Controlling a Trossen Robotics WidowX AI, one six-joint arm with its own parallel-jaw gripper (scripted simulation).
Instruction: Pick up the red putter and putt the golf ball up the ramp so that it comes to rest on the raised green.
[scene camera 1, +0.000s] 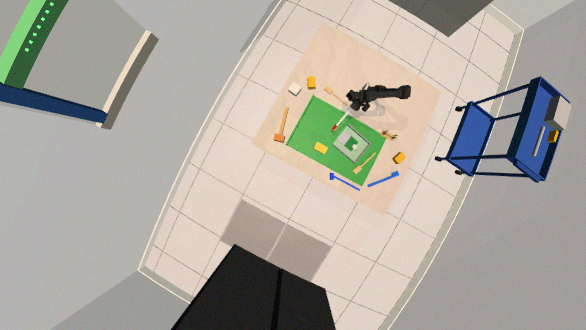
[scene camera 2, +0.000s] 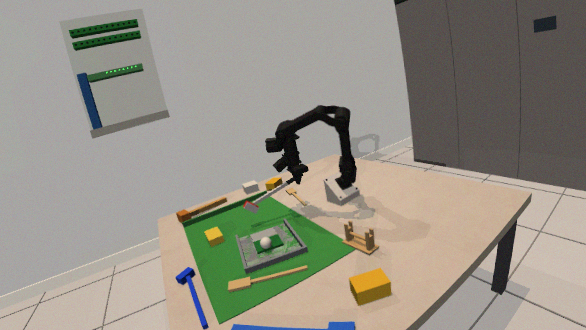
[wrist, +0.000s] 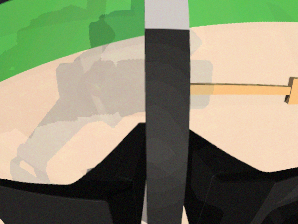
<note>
The gripper (wrist: 158, 130) carries a red putter.
</note>
